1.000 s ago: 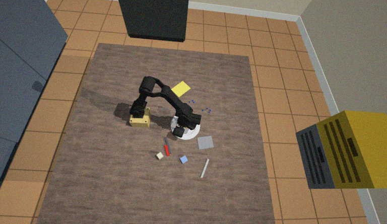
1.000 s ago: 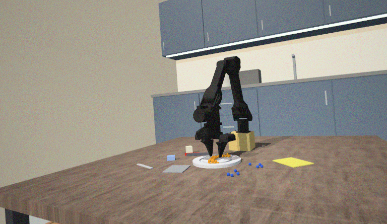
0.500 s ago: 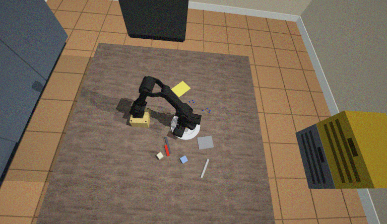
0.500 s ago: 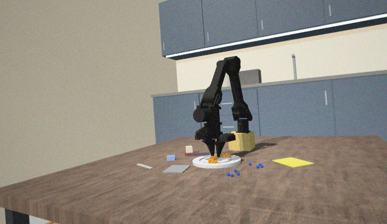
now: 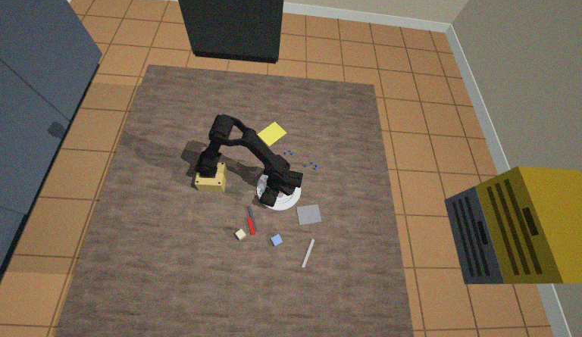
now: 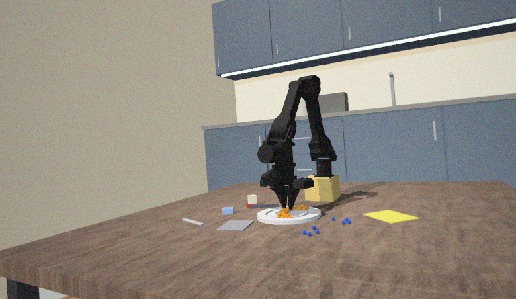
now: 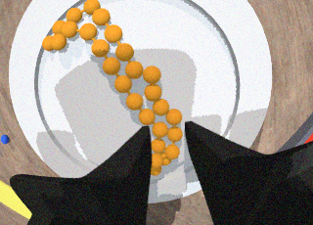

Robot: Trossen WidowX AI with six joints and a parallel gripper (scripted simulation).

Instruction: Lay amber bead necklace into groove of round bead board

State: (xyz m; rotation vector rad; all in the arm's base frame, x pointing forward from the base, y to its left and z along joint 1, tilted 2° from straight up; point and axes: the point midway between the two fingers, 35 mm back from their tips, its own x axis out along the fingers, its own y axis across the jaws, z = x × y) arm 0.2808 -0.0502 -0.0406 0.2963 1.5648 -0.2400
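Right now the grey square tile is 160 mm ahead of my gripper tip, 100 mm to the right of it and 10 mm below it. From my gripper tip the other things lie so: cream cube 130 mm behind, 200 mm to the right; then red stick 90 mm behind, 140 mm to the right, 10 mm below; then light blue cube 20 mm ahead, 210 mm to the right, 10 mm below.
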